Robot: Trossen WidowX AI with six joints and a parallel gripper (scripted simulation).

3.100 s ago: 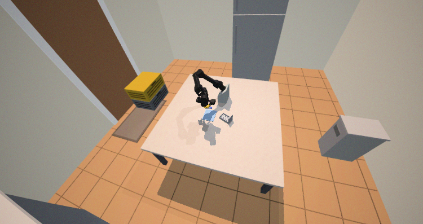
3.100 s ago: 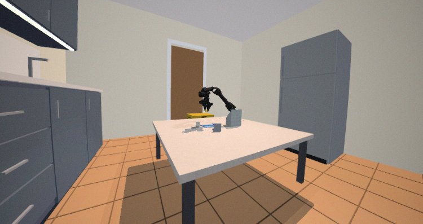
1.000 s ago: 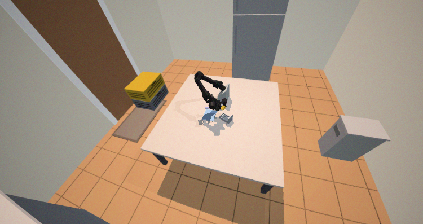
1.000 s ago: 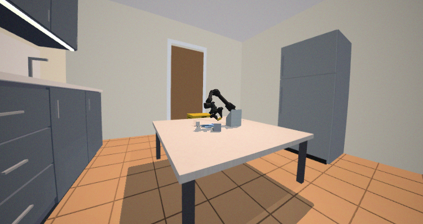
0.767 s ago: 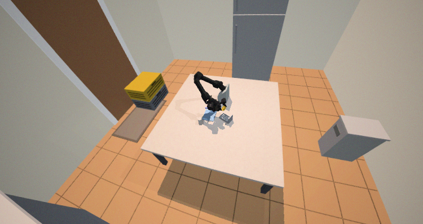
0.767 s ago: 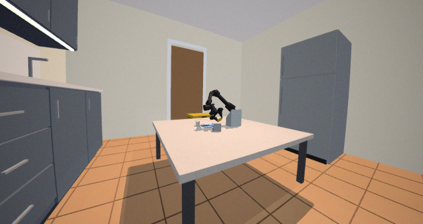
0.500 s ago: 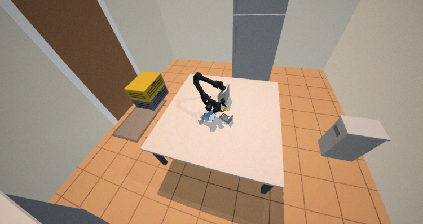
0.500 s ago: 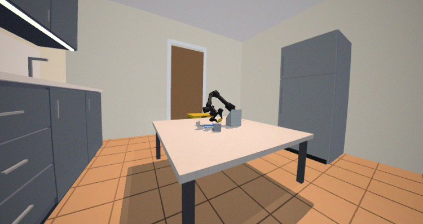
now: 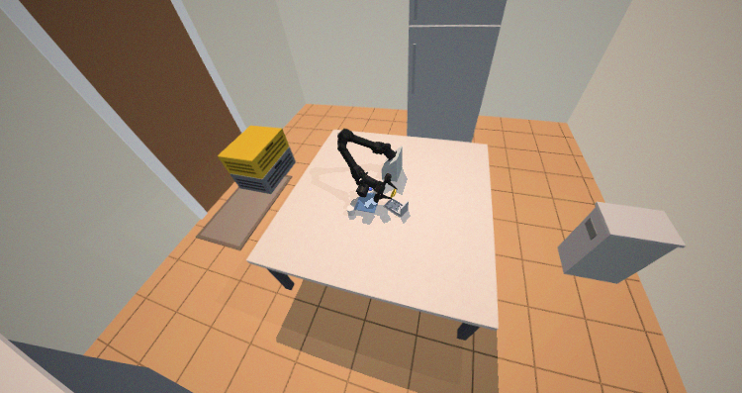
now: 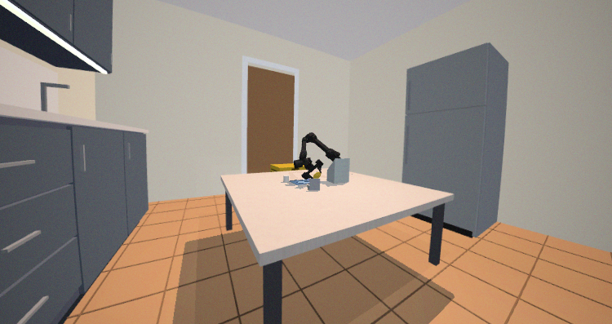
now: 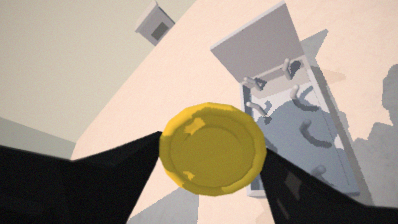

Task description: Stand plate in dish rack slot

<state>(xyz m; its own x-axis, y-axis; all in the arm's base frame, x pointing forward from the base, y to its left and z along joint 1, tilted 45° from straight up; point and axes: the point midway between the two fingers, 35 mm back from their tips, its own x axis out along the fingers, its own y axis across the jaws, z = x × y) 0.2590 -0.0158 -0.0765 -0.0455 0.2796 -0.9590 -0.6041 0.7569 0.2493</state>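
Right now my gripper tip is 5 cm short of the grey dish rack, 5 cm above it and 2 cm to the right of it. Also, from my gripper tip: yellow plate 1 cm to the right; light blue mat 17 cm to the right, 7 cm below, 4 cm ahead.
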